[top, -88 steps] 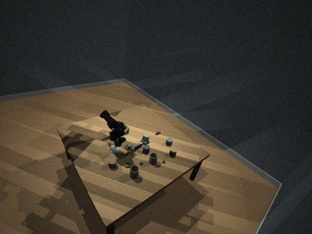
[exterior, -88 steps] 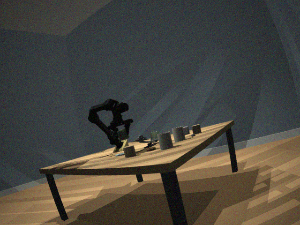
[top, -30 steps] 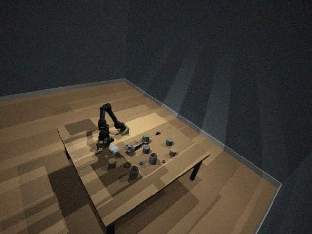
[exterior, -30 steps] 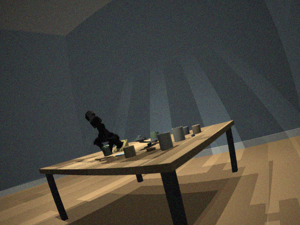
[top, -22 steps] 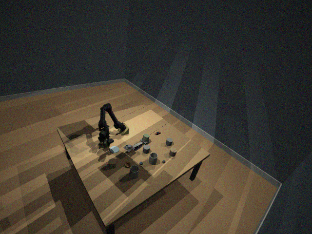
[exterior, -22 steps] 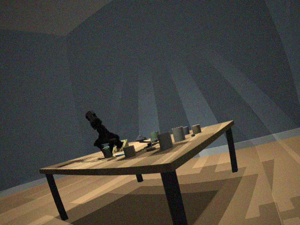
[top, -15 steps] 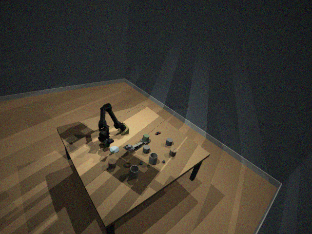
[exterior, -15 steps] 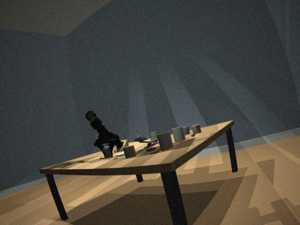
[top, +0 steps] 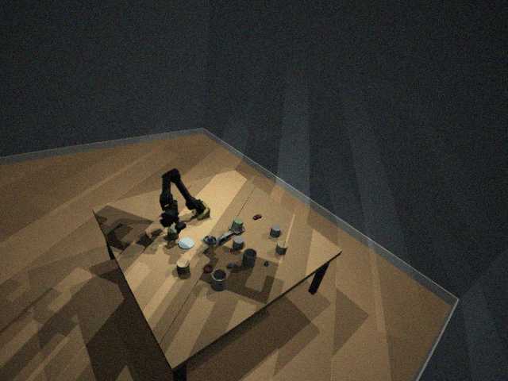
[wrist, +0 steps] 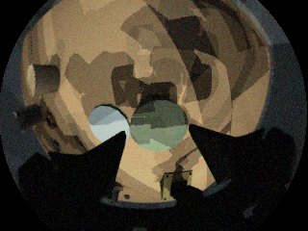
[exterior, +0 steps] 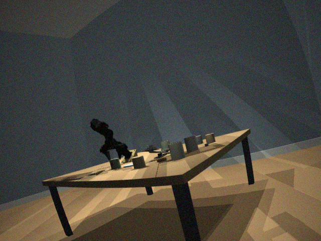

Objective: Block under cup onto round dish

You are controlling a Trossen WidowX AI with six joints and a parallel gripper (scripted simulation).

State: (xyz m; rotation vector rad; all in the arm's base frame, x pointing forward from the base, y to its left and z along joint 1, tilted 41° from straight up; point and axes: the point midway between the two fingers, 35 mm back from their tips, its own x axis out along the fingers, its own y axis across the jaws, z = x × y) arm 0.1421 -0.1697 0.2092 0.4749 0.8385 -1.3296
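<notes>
The grey-green cup is 20 mm to the right of my gripper tip and 20 mm below it. Also, from my gripper tip: red block: 80 mm ahead, 630 mm to the left, 40 mm below; then pale blue round dish: 100 mm ahead, 40 mm to the left, 50 mm below; then grey balance: 170 mm ahead, 280 mm to the left, 20 mm below.
</notes>
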